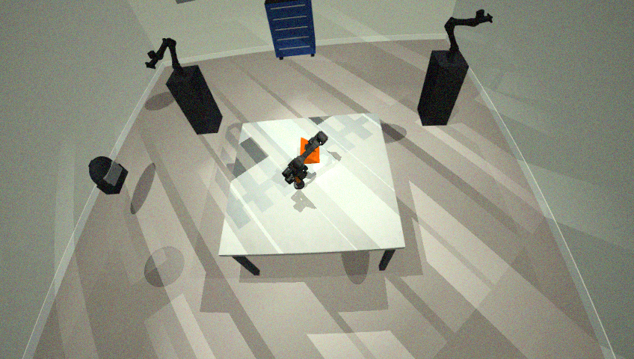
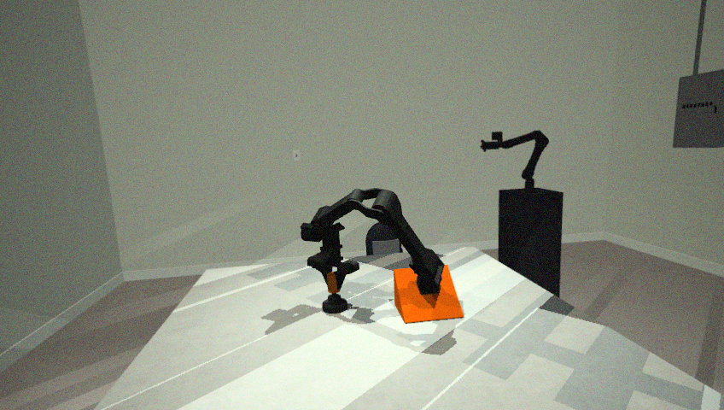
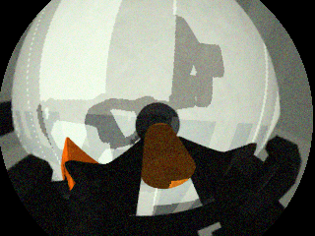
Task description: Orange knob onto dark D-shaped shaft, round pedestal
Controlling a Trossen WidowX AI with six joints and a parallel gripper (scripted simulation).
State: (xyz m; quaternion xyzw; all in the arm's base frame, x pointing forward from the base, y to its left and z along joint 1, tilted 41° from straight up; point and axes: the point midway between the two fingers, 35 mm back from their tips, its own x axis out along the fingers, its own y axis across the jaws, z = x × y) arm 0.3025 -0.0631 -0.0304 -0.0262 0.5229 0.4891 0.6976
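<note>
My gripper tip is 20 mm below the orange knob. Also, from my gripper tip: round dark pedestal 40 mm below.
</note>
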